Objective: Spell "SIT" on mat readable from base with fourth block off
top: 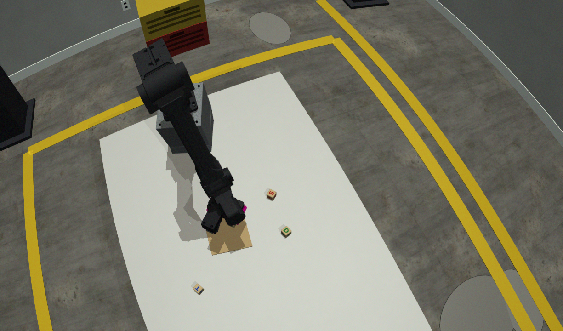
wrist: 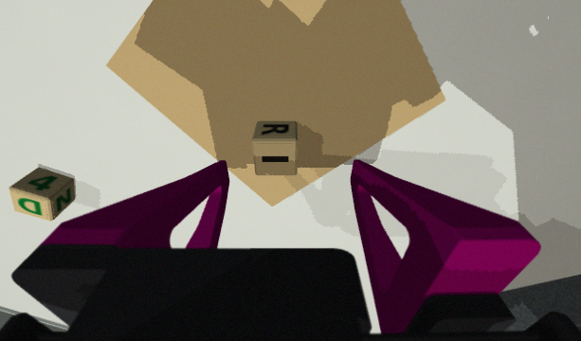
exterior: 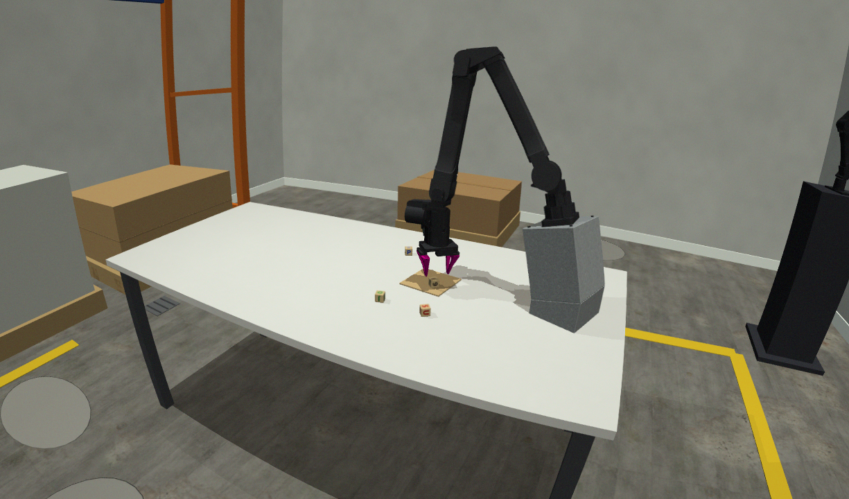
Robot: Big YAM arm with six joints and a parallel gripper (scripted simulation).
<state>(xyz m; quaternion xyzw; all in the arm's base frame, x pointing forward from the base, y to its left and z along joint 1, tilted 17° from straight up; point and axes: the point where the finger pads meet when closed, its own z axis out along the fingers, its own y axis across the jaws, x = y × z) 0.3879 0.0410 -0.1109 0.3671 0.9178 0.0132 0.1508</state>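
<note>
The I block lies 1 cm ahead of my hand, 1 cm to the left of it and 3 cm below it. From my hand the other things lie so: S block: 5 cm behind, 17 cm to the left, 4 cm below; D block: 10 cm ahead, 16 cm to the left, 4 cm below; tan mat: 3 cm ahead, 2 cm to the right, 5 cm below.
</note>
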